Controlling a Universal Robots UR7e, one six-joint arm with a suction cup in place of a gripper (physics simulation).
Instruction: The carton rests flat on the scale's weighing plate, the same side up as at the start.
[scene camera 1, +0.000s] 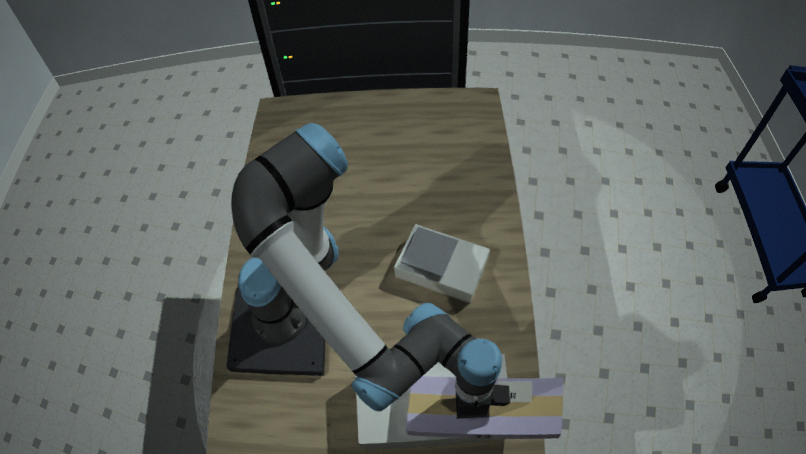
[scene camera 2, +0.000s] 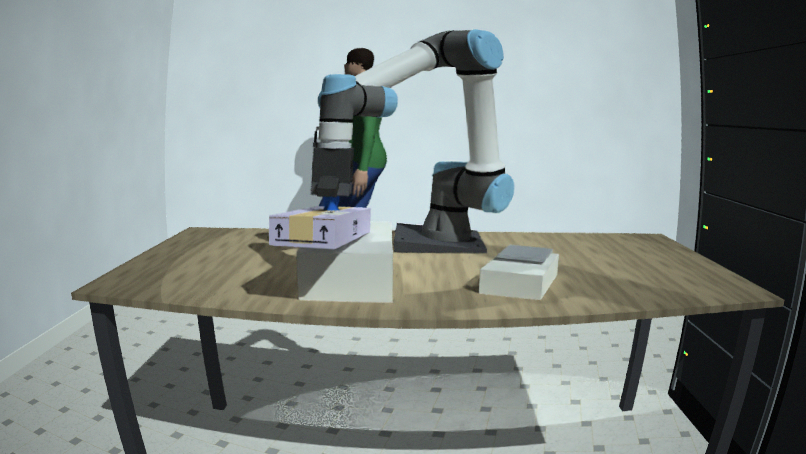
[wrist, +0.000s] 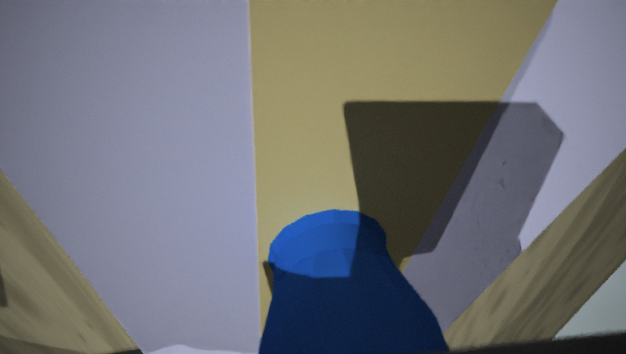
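Seen in the pictures: end effector, tool point: (wrist: 325, 228); arm's base, origin of the base link: (scene camera 1: 279, 319) (scene camera 2: 446, 236).
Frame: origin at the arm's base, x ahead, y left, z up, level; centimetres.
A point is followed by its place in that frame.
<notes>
The carton (scene camera 1: 535, 407) {y -42.1, x 55.8, z 16.9 cm} (scene camera 2: 301, 228) {y -43.7, x 62.0, z 15.3 cm} (wrist: 150, 150) is flat and lilac with a yellow stripe, and up arrows show on its side. My suction gripper (scene camera 2: 331, 204) (wrist: 327, 245) has its blue cup against the carton's top, on the stripe; in scene camera 1 the arm hides the cup. The carton looks about level, over a large white block (scene camera 1: 372, 422) {y -34.8, x 19.9, z 8.3 cm} (scene camera 2: 349, 279) {y -33.9, x 53.0, z 2.7 cm}, and overhangs it. I cannot tell whether they touch. The scale (scene camera 1: 465, 270) {y 1.8, x 51.7, z 3.3 cm} (scene camera 2: 510, 281) {y 0.4, x 55.7, z 1.3 cm}, a low white box with a grey weighing plate (scene camera 1: 430, 253) {y 8.2, x 43.6, z 4.9 cm} (scene camera 2: 525, 254) {y 7.5, x 46.6, z 4.9 cm}, stands apart and turned at an angle, its plate bare.
The block and scale stand on a wooden table (scene camera 1: 383, 129) {y 61.5, x 40.6, z -2.3 cm} (scene camera 2: 428, 315) {y -19.6, x 63.6, z -2.2 cm}. The block is taller than the scale. A person (scene camera 2: 369, 146) in green stands behind the arm. A black cabinet (scene camera 1: 366, 50) (scene camera 2: 744, 169) stands past the table's far end. A blue trolley (scene camera 1: 775, 214) stands at the right.
</notes>
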